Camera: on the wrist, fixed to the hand. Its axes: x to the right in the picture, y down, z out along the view.
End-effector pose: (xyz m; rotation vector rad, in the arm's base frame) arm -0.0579 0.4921 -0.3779 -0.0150 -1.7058 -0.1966
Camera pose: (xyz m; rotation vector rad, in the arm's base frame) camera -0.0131 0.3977 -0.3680 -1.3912 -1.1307 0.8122
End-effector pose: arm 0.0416 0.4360 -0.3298 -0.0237 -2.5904 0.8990
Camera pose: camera 0.0610 0.4040 -0.2318 2.1306 1.9985 -0.8836
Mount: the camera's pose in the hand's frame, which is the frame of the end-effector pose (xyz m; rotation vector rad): 0.0130 -0.0862 -0.0584 -0.1811 0.1123 1.5887
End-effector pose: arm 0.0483 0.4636 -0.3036 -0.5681 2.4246 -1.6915
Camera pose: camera 0.0376 0.4840 -0.2012 1.1801 1.8866 -0.7313
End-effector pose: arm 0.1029 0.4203 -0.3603 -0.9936 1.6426 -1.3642
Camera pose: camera 0.0524 0.4206 -0.2683 0.4281 1.8400 -0.1557
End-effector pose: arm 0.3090 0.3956 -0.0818 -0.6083 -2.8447 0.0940
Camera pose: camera 0.2772 0.3232 -0.0128 -2.5184 -1.5598 0.0451
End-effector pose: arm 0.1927 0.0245 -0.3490 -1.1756 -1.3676 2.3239
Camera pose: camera 0.2078 0.1167 -0.3013 1.5814 0.2358 -1.3556
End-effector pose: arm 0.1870 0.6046 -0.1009 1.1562 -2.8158 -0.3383
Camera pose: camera 0.2458 0.5258 -0.0643 -1.0984 -2.5300 -0.2942
